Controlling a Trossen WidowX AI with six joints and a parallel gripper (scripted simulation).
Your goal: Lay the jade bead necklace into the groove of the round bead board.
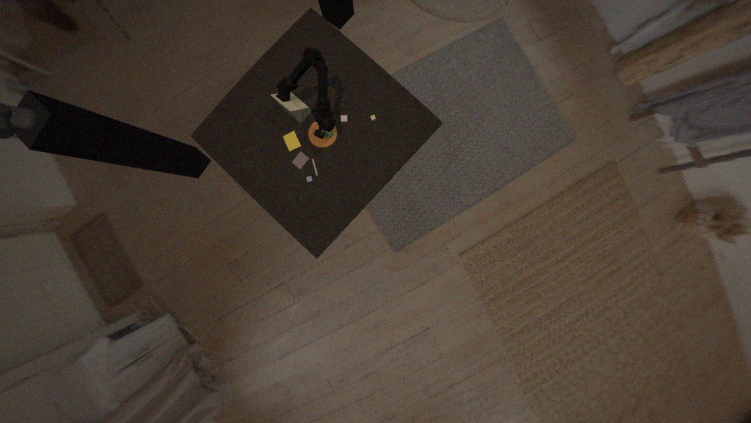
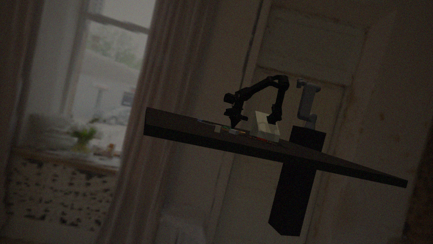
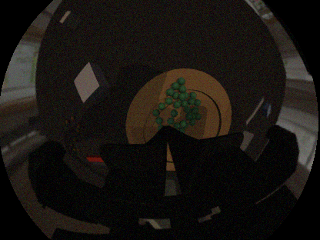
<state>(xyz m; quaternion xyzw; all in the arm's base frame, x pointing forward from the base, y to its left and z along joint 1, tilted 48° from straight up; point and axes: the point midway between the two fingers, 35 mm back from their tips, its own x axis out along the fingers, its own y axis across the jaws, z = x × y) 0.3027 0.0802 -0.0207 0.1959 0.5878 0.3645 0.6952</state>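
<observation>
Now: gripper tip 10 mm past the round bead board, 40 mm to the left of it and 10 mm above it. Round my gripper tip: yellow square: 150 mm behind, 220 mm to the right, 20 mm below; grey-white block: 40 mm ahead, 130 mm to the left, 10 mm below; red item: 140 mm behind, 140 mm to the left, 20 mm below.
</observation>
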